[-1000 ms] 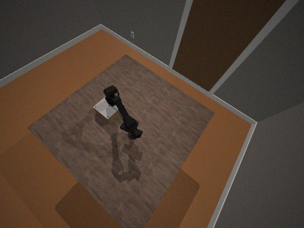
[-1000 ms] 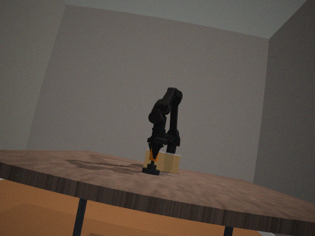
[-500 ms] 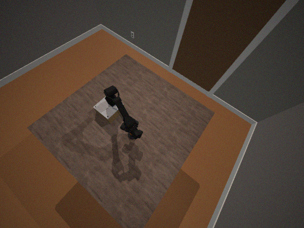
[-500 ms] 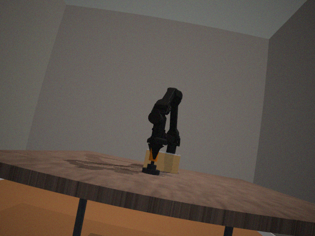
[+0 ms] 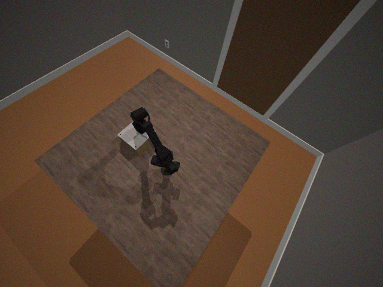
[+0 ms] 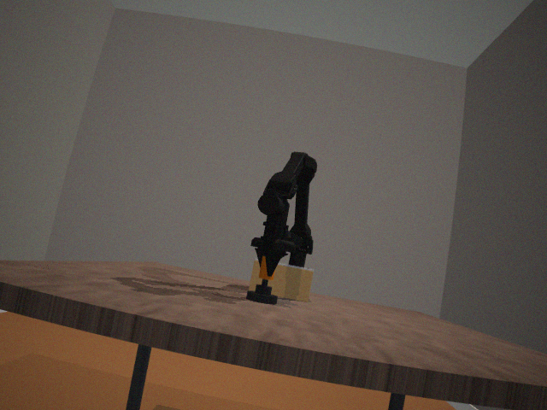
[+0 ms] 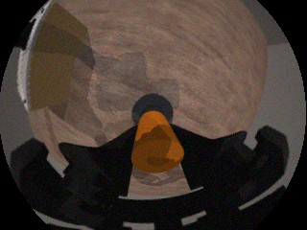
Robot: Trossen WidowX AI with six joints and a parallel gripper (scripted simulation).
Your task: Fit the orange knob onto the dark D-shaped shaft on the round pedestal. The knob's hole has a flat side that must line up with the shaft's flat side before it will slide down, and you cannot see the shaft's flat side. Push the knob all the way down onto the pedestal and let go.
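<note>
The orange knob is 20 mm above my gripper tip. The rest, counted from my gripper tip: pedestal: 40 mm below.
</note>
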